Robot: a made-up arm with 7 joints.
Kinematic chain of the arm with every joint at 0, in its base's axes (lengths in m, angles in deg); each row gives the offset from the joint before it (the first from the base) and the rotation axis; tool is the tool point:
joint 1: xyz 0 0 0 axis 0 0.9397 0.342
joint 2: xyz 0 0 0 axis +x
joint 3: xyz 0 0 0 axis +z
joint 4: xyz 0.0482 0 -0.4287 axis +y
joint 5: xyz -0.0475 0 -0.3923 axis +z
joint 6: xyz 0 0 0 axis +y
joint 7: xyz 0 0 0 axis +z
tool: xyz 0 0 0
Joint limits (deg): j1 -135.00..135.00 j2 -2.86..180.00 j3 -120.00..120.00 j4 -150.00..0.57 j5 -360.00..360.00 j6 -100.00..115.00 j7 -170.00..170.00
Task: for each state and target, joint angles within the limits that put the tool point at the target. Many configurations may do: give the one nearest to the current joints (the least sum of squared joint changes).
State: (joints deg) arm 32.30 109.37 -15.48 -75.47 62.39 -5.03 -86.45
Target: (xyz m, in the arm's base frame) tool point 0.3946 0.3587 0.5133
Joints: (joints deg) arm 1.37 142.02 6.07 -66.23 62.39 -5.03 -86.45
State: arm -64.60 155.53 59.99 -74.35 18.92 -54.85 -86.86
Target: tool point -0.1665 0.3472 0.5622
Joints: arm -58.12 111.56 52.89 -82.34 18.92 -54.85 -86.86
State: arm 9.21 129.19 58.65 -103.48 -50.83 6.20 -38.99
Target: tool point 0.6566 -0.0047 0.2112
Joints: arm 49.32 162.85 49.67 -80.27 -50.83 6.20 -38.99
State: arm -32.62 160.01 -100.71 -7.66 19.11 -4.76 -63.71
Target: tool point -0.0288 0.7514 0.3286
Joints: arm -29.17 127.14 -89.97 -27.09 19.11 -4.76 -63.71
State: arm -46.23 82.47 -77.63 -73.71 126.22 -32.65 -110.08
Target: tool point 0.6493 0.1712 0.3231
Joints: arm -93.42 69.01 -57.43 -64.65 126.22 -32.65 -110.08
